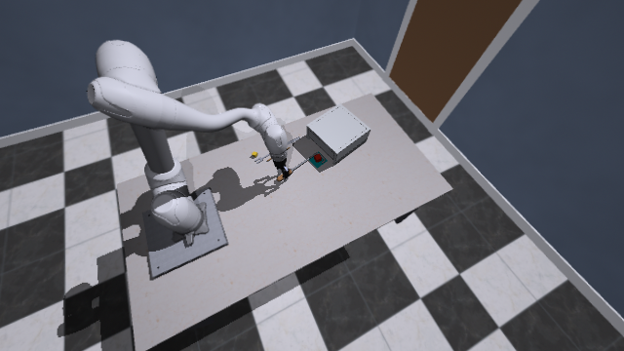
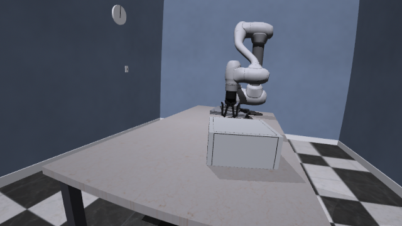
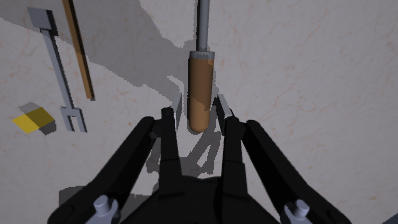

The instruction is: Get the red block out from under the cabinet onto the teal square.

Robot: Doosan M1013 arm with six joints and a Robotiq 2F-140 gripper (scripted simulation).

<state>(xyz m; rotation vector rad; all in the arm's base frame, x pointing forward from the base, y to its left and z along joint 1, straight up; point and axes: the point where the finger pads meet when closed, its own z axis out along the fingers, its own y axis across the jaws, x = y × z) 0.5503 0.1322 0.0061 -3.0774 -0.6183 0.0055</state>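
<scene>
The hook tool lies 13 cm ahead of my hand, 1 cm to the left of it and 3 cm below it. Also, from my hand: small yellow piece: 13 cm behind, 21 cm to the left, 3 cm below; then thin brown stick: 2 cm ahead, 18 cm to the left, 4 cm below; then grey forked tool: 5 cm behind, 19 cm to the left, 4 cm below.
</scene>
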